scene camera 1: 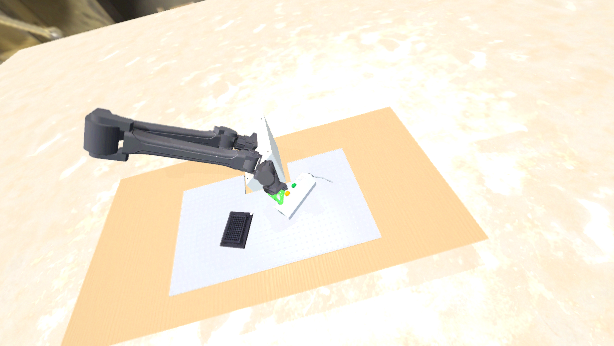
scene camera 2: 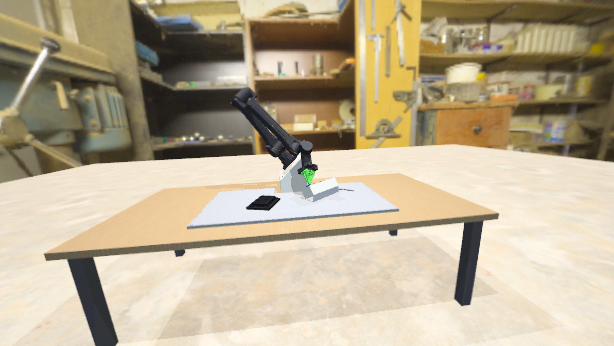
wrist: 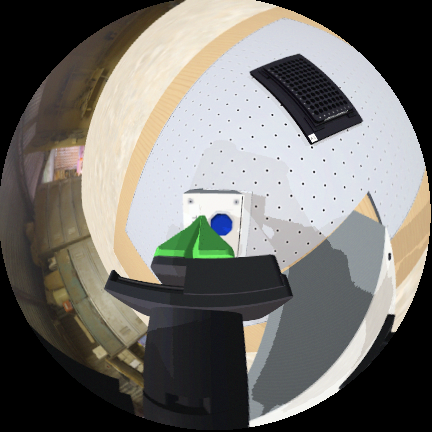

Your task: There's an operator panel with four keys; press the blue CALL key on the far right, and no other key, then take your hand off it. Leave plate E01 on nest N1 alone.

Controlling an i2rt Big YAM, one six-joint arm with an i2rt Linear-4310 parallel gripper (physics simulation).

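Frame: origin at the arm's base, x up, y left, z back, level; centimetres.
Seen in the pictures: gripper, fingertip midpoint: (scene camera 1: 281, 204) (scene camera 2: 309, 184) (wrist: 202, 219); arm's base at its link origin: (scene camera 1: 252, 145) (scene camera 2: 290, 162).
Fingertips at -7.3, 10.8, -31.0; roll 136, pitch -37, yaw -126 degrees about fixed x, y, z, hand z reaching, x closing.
Observation:
Offsets run from my fingertips to a thing's middle, as dx, dy, dz. "pt": to the spot under its first point. Level surfaces: height alone.
The white operator panel @(-3.8, +6.3, +5.3) (scene camera 1: 299, 199) (scene camera 2: 325, 190) (wrist: 212, 199) lies tilted on the pegboard. Its blue CALL key @(-1.6, -0.6, +1.6) (wrist: 221, 224) shows in the wrist view just right of the fingertips; the tips hide it in scene camera 1. An orange key @(-1.6, +2.9, +5.1) (scene camera 1: 287, 193) and a green key @(-1.6, +6.5, +8.6) (scene camera 1: 294, 185) show beyond it; I cannot make out the fourth. My gripper (scene camera 1: 280, 202) (scene camera 2: 309, 183) (wrist: 202, 219) is shut and empty, its green tips pointing down at the key's end of the panel. I cannot tell whether they touch the key. The black plate E01 @(-6.0, -23.9, -5.0) (scene camera 1: 237, 227) (wrist: 310, 85) sits on its black nest @(pt -6.7, -19.2, +1.9) (wrist: 327, 133).
A grey-white upright bracket (scene camera 1: 272, 150) (scene camera 2: 288, 181) stands close behind the gripper and panel. A thin cable (scene camera 1: 322, 178) (scene camera 2: 346, 189) leaves the panel's far end. The perforated board @(dx -7.9) (scene camera 1: 200, 270) (scene camera 2: 220, 219) (wrist: 180, 125) lies on the wooden table @(dx -9.2) (scene camera 1: 425, 200) (scene camera 2: 120, 225).

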